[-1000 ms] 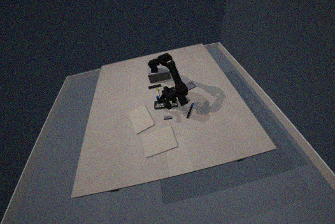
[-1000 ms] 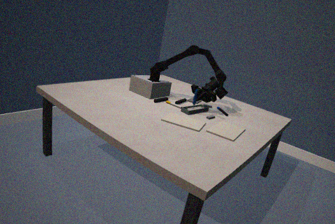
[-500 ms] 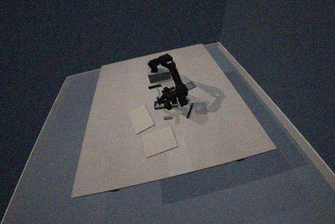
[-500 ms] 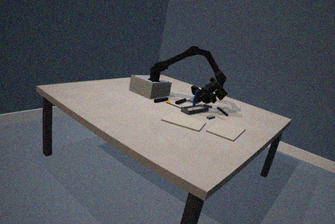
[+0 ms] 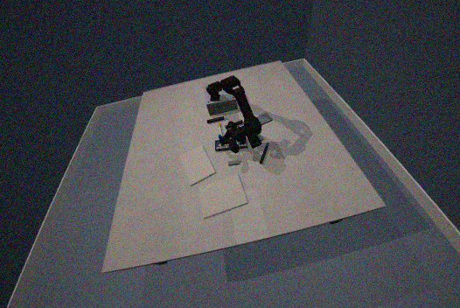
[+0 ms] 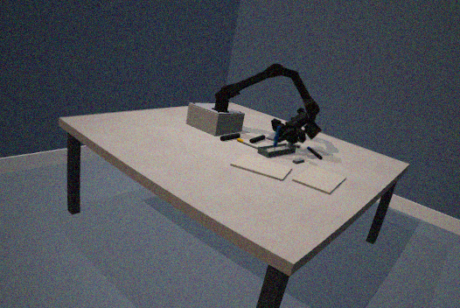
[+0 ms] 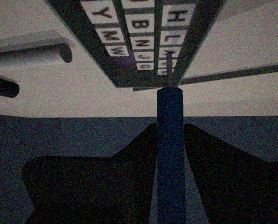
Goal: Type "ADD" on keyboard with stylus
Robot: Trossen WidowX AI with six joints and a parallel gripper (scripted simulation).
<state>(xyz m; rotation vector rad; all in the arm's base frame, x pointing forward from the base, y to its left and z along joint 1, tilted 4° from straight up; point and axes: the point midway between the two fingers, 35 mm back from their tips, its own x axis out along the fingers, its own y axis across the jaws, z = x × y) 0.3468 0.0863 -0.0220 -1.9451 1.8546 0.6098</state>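
The small grey block is 100 mm ahead of my gripper tip, 70 mm below it and 60 mm to the left of it. Also, from my gripper tip: blue stylus: 10 mm below; then stylus tip: 50 mm below; then white-and-yellow marker: 160 mm behind, 60 mm below, 30 mm to the right.
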